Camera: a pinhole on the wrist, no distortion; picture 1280 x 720 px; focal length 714.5 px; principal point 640.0 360.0 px. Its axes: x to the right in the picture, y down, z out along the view. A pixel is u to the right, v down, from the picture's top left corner.
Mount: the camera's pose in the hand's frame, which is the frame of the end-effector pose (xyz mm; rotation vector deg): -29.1 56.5 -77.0 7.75 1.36 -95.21
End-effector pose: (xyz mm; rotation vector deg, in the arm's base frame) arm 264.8 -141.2 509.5 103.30 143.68 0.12
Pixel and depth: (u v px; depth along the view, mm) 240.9 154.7 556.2
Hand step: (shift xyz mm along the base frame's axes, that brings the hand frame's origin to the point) 394.7 -101.7 -476.9
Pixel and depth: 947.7 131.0 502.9
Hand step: -85.7 -305.5 -384.6
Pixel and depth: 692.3 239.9 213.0
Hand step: 54.5 -73.8 -126.1
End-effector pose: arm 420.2 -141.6 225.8 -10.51 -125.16 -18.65
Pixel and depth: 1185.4 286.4 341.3
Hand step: -169.5 -152.7 -261.1
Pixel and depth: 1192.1 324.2 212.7
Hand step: -79.2 -86.3 -143.5
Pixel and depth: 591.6 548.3 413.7
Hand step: -285.5 135.5 -148.1
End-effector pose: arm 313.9 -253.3 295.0 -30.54 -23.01 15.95
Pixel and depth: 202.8 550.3 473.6
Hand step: -155.7 454.6 210.2
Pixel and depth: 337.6 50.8 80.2
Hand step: -73.7 48.8 -63.1
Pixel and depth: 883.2 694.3 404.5
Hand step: -17.5 68.4 362.6
